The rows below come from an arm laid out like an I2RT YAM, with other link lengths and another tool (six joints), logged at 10 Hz.
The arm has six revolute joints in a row. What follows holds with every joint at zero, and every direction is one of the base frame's.
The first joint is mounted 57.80 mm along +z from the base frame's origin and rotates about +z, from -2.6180 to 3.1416 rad.
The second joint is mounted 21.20 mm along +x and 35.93 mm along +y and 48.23 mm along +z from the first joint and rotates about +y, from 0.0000 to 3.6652 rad.
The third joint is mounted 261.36 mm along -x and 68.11 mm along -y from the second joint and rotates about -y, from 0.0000 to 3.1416 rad.
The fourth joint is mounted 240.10 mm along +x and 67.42 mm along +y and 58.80 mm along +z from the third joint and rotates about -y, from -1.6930 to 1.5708 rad.
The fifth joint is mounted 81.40 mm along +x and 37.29 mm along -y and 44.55 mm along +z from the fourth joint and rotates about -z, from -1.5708 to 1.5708 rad.
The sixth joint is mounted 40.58 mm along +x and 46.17 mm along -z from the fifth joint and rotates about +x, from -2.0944 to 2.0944 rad.
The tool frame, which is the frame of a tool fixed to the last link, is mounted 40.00 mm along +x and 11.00 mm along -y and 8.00 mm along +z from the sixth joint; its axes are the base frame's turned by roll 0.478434, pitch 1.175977 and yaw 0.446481 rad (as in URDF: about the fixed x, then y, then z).
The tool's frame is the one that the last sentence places.
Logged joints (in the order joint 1, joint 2, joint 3, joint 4, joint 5, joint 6), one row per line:
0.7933, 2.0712, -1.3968, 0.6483, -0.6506, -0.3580
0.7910, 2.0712, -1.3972, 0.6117, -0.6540, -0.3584
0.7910, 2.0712, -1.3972, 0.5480, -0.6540, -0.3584
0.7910, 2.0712, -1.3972, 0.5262, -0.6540, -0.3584
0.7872, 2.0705, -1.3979, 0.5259, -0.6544, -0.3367
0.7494, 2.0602, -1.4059, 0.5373, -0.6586, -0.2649
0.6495, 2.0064, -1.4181, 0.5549, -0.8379, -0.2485
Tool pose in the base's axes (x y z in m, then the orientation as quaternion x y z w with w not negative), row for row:
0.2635, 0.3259, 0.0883, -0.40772, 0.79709, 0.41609, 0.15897
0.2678, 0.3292, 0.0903, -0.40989, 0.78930, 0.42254, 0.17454
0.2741, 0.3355, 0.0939, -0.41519, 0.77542, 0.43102, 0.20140
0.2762, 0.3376, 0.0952, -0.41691, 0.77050, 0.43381, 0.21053
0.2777, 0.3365, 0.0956, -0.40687, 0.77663, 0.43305, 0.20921
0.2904, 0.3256, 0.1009, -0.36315, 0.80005, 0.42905, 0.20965
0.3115, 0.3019, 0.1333, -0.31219, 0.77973, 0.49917, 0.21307
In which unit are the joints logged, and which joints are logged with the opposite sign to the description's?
The joints are logged in radians. Opposite sign: joint 3, joint 4.
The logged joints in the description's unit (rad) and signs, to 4 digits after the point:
0.7933, 2.0712, 1.3968, -0.6483, -0.6506, -0.3580
0.7910, 2.0712, 1.3972, -0.6117, -0.6540, -0.3584
0.7910, 2.0712, 1.3972, -0.5480, -0.6540, -0.3584
0.7910, 2.0712, 1.3972, -0.5262, -0.6540, -0.3584
0.7872, 2.0705, 1.3979, -0.5259, -0.6544, -0.3367
0.7494, 2.0602, 1.4059, -0.5373, -0.6586, -0.2649
0.6495, 2.0064, 1.4181, -0.5549, -0.8379, -0.2485

